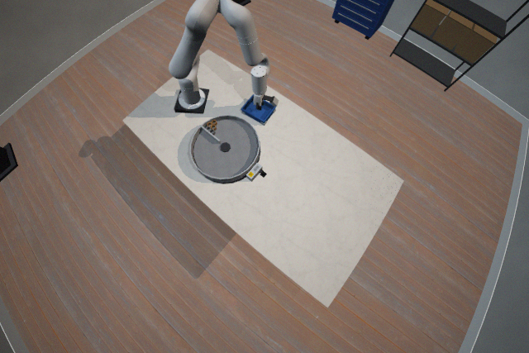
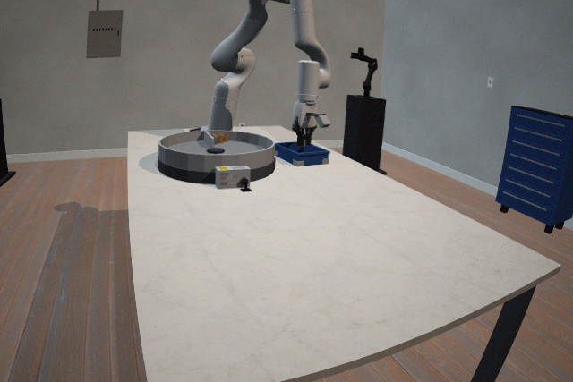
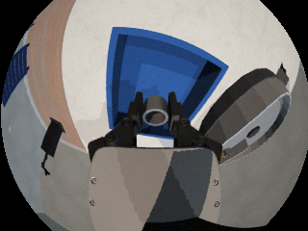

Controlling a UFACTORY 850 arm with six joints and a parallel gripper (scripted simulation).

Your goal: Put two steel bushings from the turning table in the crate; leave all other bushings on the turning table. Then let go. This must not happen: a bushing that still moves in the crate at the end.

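Right now the blue crate is 1 cm behind my hand, 1 cm to the right of it and 6 cm below it. Round my hand: round grey turning table 5 cm ahead, 36 cm to the right, 3 cm below.
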